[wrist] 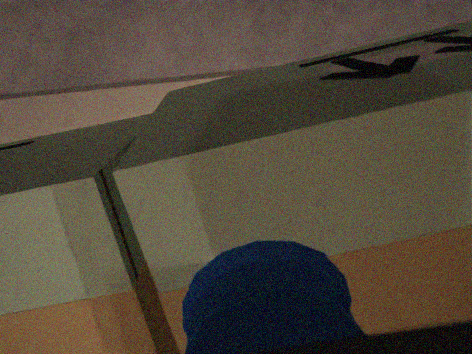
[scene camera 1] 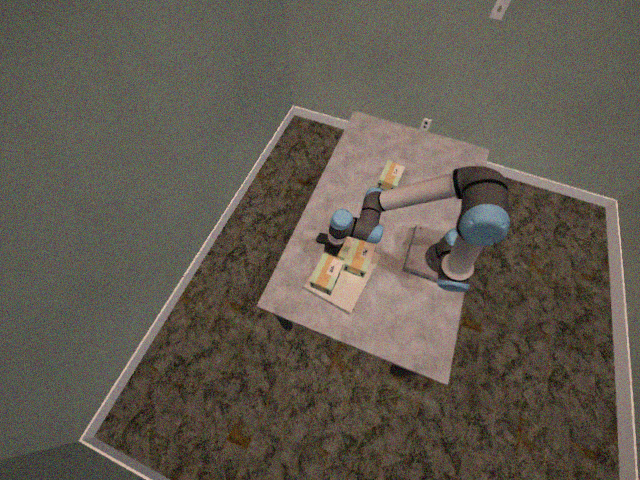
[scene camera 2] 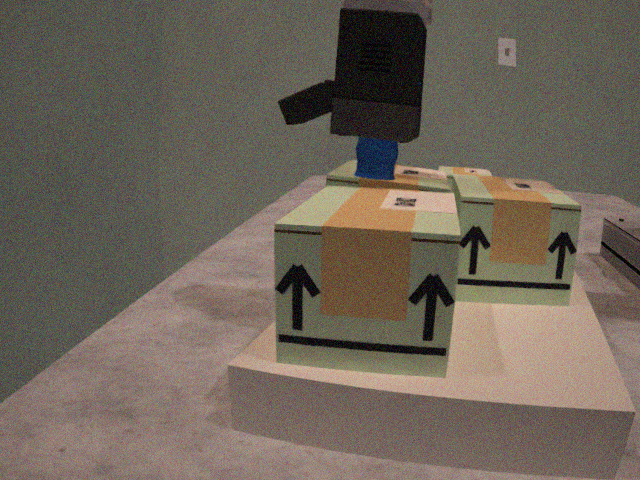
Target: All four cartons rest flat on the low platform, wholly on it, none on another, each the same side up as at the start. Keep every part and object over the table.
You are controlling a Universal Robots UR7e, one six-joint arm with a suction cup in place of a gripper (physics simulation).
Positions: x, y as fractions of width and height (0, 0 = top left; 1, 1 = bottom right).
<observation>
In view: the suction cup (scene camera 2: 0.59, 0.33), a low platform (scene camera 1: 0.54, 0.60), a carton (scene camera 2: 0.81, 0.49), a carton (scene camera 2: 0.57, 0.58) and a carton (scene camera 2: 0.64, 0.37).
The suction cup also shows in the wrist view (wrist: 0.56, 0.82).
</observation>
